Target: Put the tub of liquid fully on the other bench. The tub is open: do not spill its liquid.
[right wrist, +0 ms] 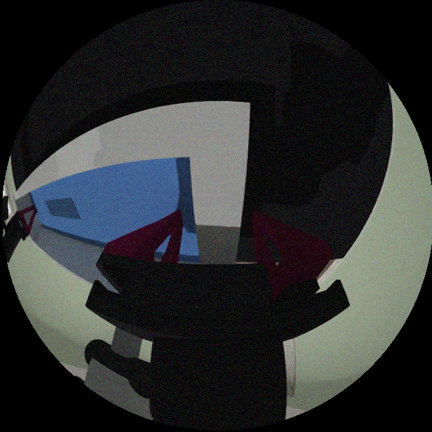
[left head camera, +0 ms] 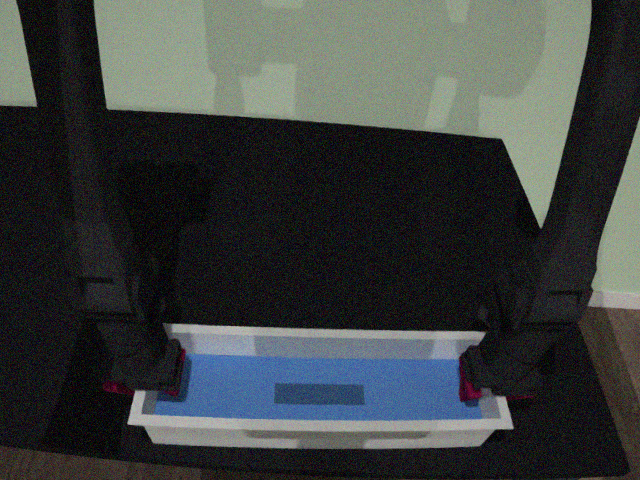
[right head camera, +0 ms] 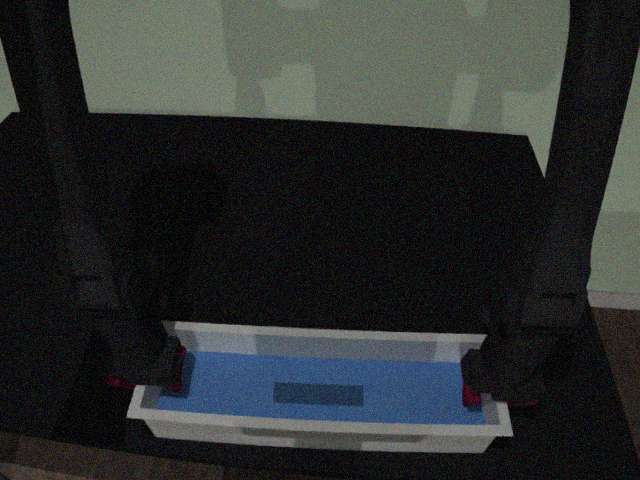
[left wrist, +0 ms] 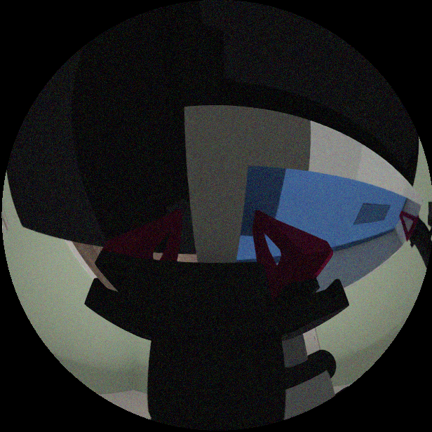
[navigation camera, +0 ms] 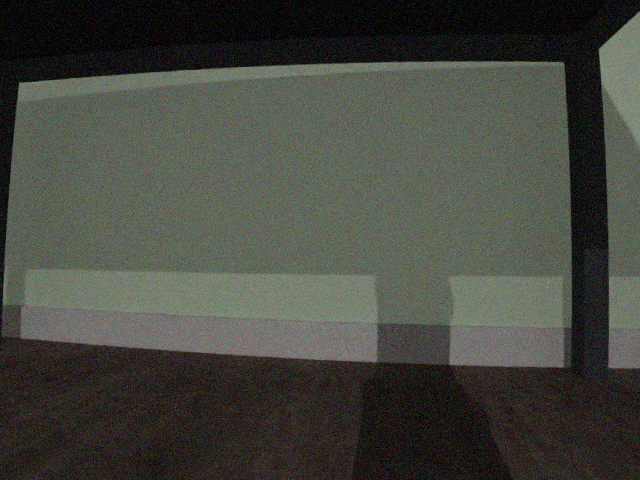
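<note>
The white open tub (left head camera: 206, 422) (right head camera: 206, 417) (left wrist: 215, 175) (right wrist: 220, 165) is upright and level near the front edge of a black bench (left head camera: 336, 222) (right head camera: 361, 222). Blue liquid (left head camera: 232, 382) (right head camera: 232, 382) (left wrist: 325, 200) (right wrist: 115, 195) lies inside below the rim. My left gripper (left head camera: 147, 390) (right head camera: 149, 384) (left wrist: 216, 215) is open at the tub's left end, with one finger on each side of the end wall. My right gripper (left head camera: 496, 395) (right head camera: 498, 397) (right wrist: 217, 215) is open in the same way around the right end wall. The crimson fingers stand apart from the wall.
A pale green wall (left head camera: 361, 51) (right head camera: 387, 51) (navigation camera: 258, 180) stands behind the bench. Brown floor (left head camera: 610, 341) (right head camera: 615, 346) (navigation camera: 206, 413) shows beyond its right edge. The navigation camera shows a dark bench leg (navigation camera: 589, 206) at the right.
</note>
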